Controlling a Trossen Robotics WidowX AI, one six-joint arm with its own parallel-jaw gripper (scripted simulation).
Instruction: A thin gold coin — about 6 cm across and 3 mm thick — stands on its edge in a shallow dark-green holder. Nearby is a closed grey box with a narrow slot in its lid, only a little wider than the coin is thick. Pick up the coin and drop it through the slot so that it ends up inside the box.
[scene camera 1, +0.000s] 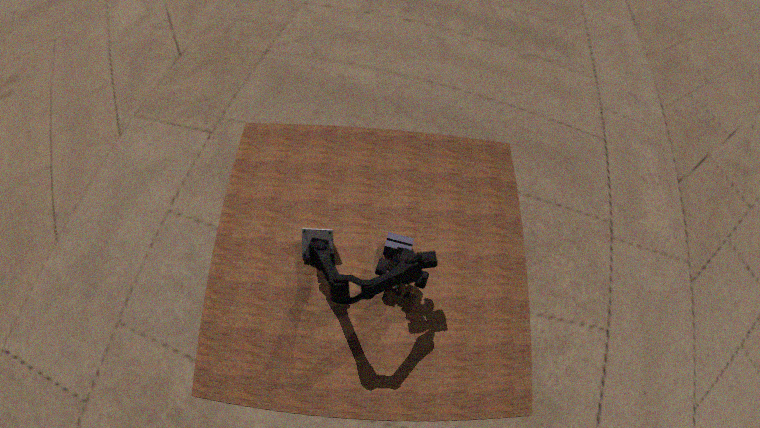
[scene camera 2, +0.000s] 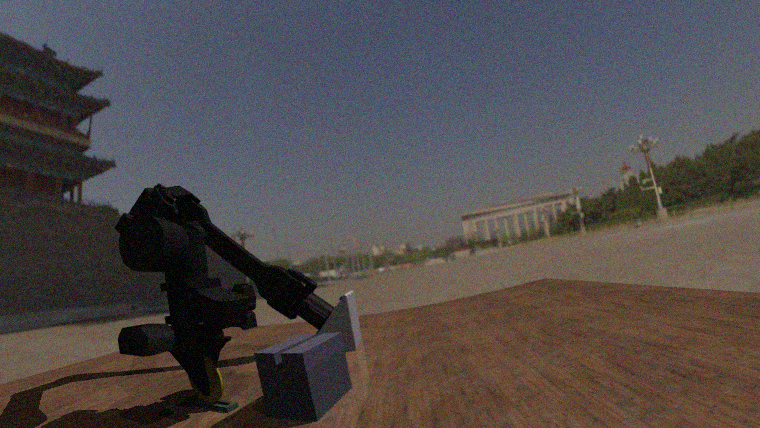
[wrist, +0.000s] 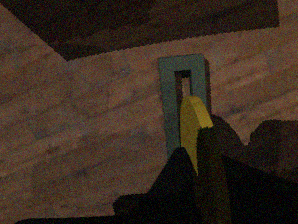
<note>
My gripper (scene camera 2: 208, 394) carries a gold coin.
My gripper shows as well in the wrist view (wrist: 188, 156).
</note>
